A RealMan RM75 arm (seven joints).
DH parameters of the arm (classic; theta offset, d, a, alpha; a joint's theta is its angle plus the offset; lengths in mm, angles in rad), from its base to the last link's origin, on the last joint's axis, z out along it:
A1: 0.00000 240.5 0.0 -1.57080
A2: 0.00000 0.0 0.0 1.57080
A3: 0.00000 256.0 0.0 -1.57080
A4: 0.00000 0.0 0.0 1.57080
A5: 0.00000 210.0 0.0 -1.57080
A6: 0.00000 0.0 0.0 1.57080
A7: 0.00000 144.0 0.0 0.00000
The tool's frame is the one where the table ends.
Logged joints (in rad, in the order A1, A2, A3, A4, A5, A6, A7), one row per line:
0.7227, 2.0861, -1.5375, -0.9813, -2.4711, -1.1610, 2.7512
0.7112, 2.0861, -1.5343, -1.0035, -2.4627, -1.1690, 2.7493
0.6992, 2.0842, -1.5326, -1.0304, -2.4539, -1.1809, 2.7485
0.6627, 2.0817, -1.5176, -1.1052, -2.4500, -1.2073, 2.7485
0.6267, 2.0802, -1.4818, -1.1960, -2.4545, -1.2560, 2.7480
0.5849, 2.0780, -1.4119, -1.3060, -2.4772, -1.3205, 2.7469
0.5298, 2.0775, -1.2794, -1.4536, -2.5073, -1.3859, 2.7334
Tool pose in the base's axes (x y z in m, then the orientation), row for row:
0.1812, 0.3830, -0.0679, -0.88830, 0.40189, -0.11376, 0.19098
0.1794, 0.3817, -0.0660, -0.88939, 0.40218, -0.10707, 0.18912
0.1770, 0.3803, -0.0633, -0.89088, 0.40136, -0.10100, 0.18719
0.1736, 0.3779, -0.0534, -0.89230, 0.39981, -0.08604, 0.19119
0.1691, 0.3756, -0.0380, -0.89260, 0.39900, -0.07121, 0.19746
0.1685, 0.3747, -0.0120, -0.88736, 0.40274, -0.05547, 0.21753
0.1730, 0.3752, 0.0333, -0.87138, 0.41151, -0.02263, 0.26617
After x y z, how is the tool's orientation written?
As a quaternion, x y z w.
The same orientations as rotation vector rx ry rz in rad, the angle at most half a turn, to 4 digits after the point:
-2.4952, 1.1289, -0.3195
-2.5008, 1.1309, -0.3011
-2.5076, 1.1297, -0.2843
-2.5062, 1.1229, -0.2417
-2.4985, 1.1169, -0.1993
-2.4574, 1.1153, -0.1536
-2.3529, 1.1111, -0.0611

